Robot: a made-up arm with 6 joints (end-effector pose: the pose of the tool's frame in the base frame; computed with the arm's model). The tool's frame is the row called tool. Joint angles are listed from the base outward.
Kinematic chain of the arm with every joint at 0, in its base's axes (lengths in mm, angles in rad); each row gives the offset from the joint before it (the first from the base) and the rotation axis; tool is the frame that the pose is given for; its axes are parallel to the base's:
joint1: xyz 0 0 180 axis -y
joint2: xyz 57 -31 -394 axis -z
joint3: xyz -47 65 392 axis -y
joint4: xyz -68 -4 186 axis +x
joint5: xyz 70 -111 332 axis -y
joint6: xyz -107 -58 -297 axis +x
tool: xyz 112 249 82
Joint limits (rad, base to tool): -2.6..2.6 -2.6..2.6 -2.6..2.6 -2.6..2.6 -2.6..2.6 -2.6..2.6
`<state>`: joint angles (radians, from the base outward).
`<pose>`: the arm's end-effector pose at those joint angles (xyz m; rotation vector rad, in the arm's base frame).
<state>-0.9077 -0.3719 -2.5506 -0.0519 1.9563 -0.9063</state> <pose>-0.6289 0.0938 -0.3144 -0.6001 1.1726 1.0566</pose>
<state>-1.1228 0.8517 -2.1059 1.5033 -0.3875 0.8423</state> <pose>-0.0788 -0.2374 0.2034 -0.4214 0.0074 2.4233</pose>
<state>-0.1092 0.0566 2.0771 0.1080 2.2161 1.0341</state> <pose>-0.4978 -0.0904 0.0008 0.5421 1.8539 -1.0826</pose>
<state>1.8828 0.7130 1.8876 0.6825 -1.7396 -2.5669</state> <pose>0.6497 -0.2632 -0.0027 -1.5890 -0.4191 -2.3925</pose>
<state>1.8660 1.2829 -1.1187 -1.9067 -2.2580 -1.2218</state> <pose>-0.5101 0.3869 0.6901 -0.4576 2.0277 0.3794</pose>
